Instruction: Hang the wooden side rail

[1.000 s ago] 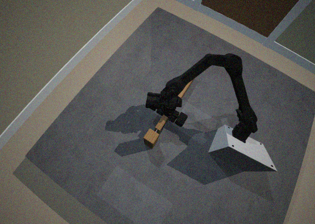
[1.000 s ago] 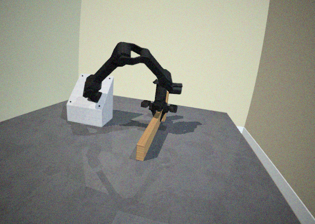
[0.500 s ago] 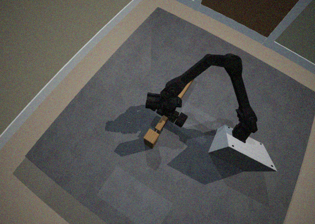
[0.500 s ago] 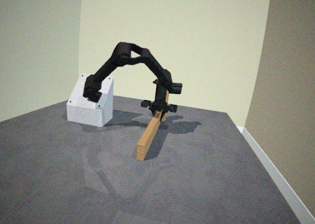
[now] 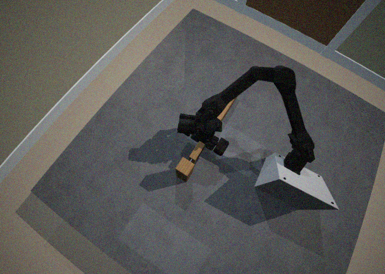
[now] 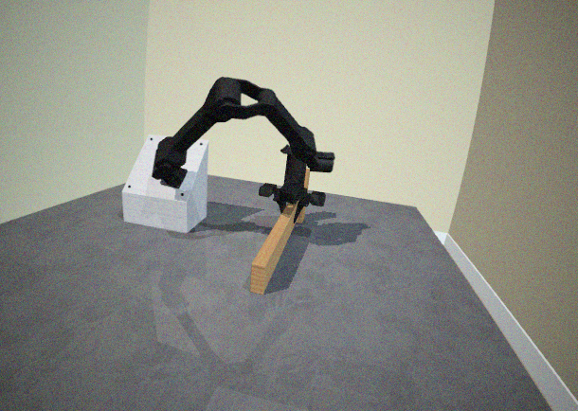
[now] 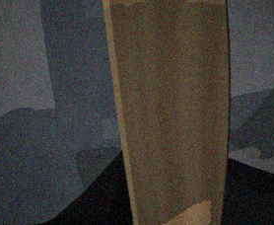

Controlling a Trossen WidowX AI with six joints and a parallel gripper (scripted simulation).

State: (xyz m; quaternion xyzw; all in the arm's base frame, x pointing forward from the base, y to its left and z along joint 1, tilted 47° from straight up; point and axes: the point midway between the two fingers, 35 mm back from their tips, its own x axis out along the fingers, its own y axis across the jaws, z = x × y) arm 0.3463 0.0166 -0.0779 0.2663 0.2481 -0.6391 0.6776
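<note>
My gripper tip is 15 cm to the right of the wooden headboard post and 4 cm below it.
</note>
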